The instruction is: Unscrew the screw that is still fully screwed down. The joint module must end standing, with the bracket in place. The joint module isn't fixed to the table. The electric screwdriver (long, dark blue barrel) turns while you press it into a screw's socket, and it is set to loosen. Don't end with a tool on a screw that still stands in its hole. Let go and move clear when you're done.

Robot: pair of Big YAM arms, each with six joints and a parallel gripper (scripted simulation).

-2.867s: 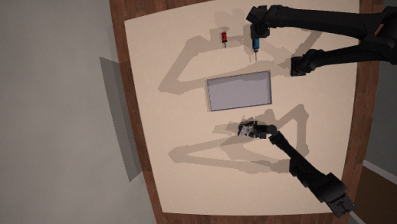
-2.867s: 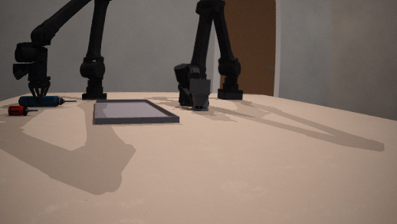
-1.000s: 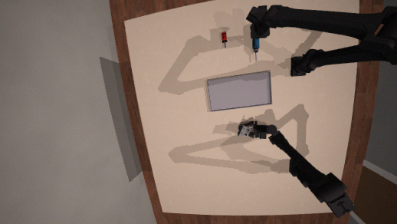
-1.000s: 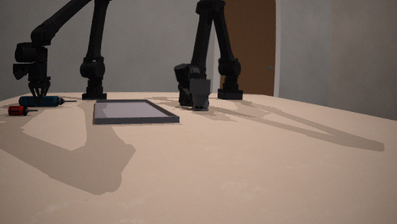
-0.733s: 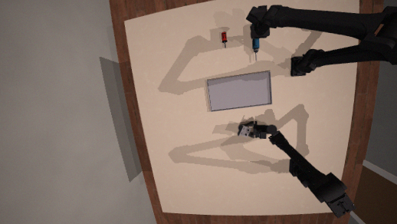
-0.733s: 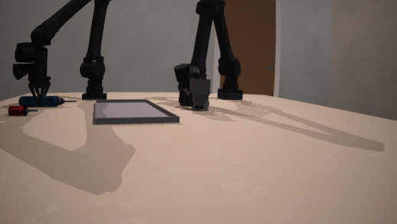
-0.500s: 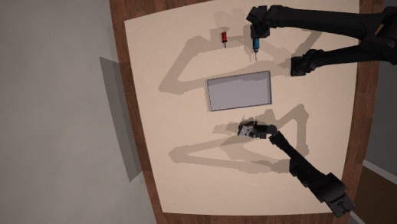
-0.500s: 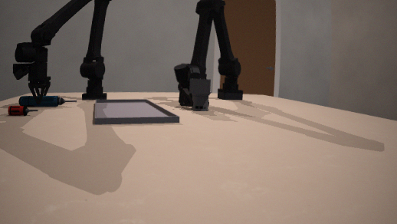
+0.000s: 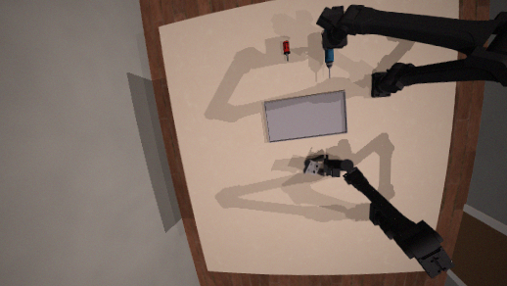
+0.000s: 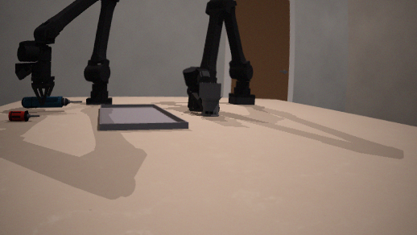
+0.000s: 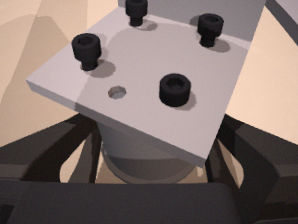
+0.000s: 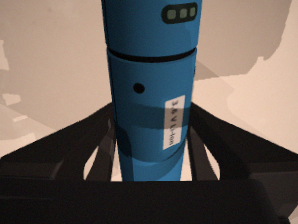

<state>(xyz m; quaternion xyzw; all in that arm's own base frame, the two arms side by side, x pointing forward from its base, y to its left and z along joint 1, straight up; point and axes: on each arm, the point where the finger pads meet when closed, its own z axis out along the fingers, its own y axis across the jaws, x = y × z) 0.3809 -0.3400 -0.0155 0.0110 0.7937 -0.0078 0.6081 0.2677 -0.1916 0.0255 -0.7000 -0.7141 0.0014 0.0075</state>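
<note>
Right now my left hand is 10 mm below the grey joint module. Also, from my left hand: grey bracket: 50 mm above; screwdriver bit: 120 mm behind, 460 mm to the right, 10 mm above; shallow grey tray: 10 mm ahead, 260 mm to the right, 20 mm below.
</note>
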